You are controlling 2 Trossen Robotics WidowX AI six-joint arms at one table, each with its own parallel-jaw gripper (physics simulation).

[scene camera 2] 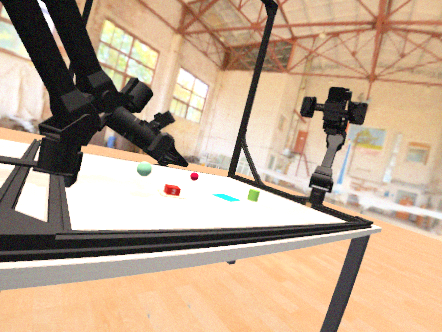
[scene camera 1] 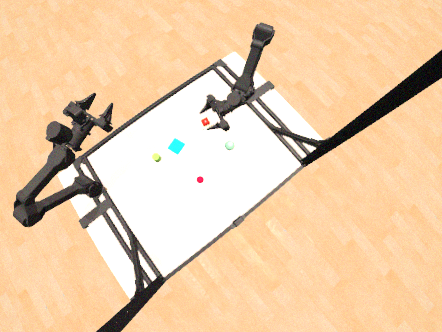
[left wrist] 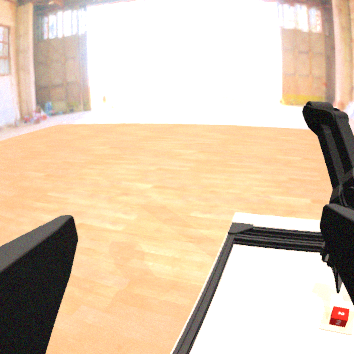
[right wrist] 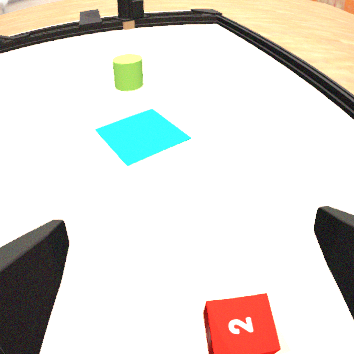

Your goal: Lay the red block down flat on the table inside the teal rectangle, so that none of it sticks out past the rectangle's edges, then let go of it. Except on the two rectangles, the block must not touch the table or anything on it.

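The red block, marked with a white 2, lies on a pale, cream rectangle. The flat teal rectangle is bare, apart from the block. My right gripper is open and empty above the table near the block; in the right wrist view the block shows low between the spread fingers, nearer the right one. My left gripper is open and empty, raised beyond the table's edge, far from the block.
A green cylinder stands close beside the teal rectangle. A mint ball lies near the block's side of the table. A small crimson ball lies farther off. Dark frame rails border the table.
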